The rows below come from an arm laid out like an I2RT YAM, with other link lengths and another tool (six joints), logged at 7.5 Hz.
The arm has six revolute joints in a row. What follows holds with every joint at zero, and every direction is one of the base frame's. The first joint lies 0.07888 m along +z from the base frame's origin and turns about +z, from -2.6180 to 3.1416 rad. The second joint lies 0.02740 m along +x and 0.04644 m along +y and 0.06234 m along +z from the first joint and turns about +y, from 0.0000 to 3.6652 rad. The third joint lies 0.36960 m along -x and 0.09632 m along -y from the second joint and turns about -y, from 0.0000 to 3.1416 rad. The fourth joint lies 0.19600 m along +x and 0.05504 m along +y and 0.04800 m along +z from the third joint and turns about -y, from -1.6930 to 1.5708 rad. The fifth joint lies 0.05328 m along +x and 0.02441 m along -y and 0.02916 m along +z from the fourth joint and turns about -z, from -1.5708 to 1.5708 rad. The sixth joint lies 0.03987 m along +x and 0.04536 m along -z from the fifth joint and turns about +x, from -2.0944 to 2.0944 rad. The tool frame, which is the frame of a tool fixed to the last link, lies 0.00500 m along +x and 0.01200 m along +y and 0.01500 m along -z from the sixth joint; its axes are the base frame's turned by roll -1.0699, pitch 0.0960 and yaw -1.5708 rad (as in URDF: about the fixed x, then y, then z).
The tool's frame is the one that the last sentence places.
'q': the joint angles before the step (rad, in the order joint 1, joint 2, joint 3, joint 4, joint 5, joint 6). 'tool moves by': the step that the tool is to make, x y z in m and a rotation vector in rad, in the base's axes. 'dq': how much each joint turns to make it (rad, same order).
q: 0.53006 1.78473 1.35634 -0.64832 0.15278 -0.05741
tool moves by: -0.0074 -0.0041 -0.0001 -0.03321 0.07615 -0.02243
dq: -0.00043 -0.00009 0.00545 -0.09175 0.00074 0.02436
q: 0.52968 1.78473 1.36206 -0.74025 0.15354 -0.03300
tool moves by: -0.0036 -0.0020 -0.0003 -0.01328 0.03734 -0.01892
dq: -0.00066 0.00006 0.00011 -0.04204 0.00004 0.01993
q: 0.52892 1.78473 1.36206 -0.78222 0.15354 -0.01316
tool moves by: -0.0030 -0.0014 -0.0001 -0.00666 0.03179 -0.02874
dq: -0.00048 0.00009 0.00015 -0.03553 -0.00002 0.03043
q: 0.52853 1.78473 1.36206 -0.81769 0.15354 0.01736
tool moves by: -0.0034 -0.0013 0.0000 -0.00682 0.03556 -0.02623
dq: 0.00005 0.00018 0.00013 -0.03849 -0.00342 0.02904
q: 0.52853 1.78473 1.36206 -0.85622 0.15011 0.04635
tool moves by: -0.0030 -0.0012 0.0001 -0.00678 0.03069 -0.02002
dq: -0.00004 -0.00004 -0.00021 -0.03302 -0.00383 0.02208
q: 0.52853 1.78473 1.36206 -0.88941 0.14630 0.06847
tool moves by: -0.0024 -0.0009 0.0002 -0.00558 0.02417 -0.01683
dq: 0.00012 -0.00009 0.00000 -0.02643 -0.00303 0.01843
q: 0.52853 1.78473 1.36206 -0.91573 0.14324 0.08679
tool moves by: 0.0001 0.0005 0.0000 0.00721 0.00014 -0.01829
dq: 0.00009 0.00001 -0.00014 0.00090 -0.00189 0.01954
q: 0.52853 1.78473 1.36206 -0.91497 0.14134 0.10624
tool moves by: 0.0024 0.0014 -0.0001 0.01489 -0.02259 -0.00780
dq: -0.00029 -0.00005 -0.00001 0.02589 0.00040 0.00772
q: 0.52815 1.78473 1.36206 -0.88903 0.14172 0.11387
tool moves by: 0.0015 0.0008 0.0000 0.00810 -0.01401 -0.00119
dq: -0.00021 0.00003 0.00024 0.01584 0.00032 0.00094
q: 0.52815 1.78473 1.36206 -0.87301 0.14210 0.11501
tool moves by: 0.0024 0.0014 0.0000 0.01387 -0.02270 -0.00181
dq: -0.00009 0.00004 0.00006 0.02632 -0.00003 0.00183
